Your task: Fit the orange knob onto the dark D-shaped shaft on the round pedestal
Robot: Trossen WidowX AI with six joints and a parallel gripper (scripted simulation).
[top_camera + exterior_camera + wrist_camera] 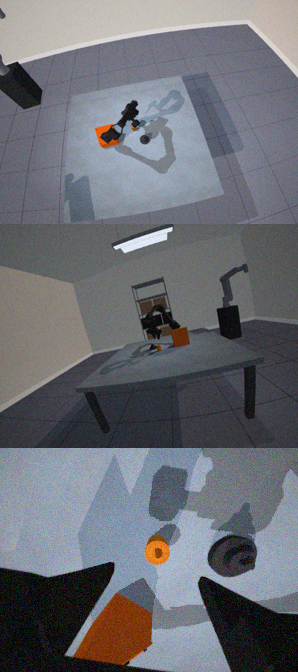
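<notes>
The orange knob is 100 mm below my gripper tip. Also, from my gripper tip: dark round pedestal (140 mm to the right, 90 mm below, 70 mm ahead).
</notes>
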